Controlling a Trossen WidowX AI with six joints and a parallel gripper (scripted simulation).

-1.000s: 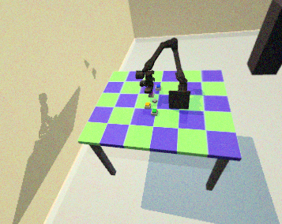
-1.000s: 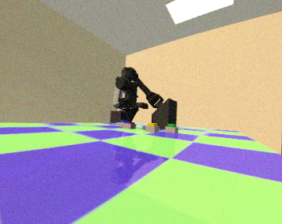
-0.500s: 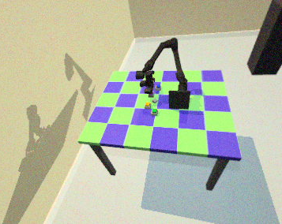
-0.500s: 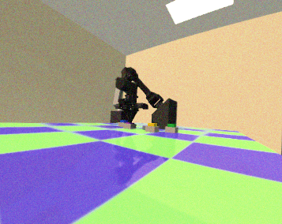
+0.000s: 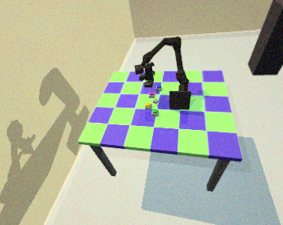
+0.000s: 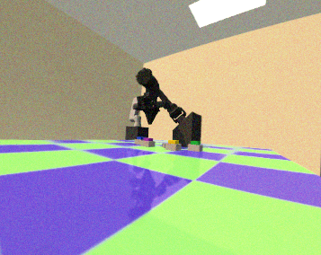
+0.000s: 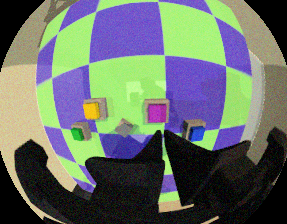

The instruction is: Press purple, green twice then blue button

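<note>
Right now the green button is 210 mm to the left of my gripper tip, 70 mm below it and 50 mm behind it. Also, from my gripper tip: purple button 70 mm below; blue button 90 mm to the right, 70 mm below, 50 mm behind; small grey block 90 mm below, 70 mm to the left, 40 mm behind.
</note>
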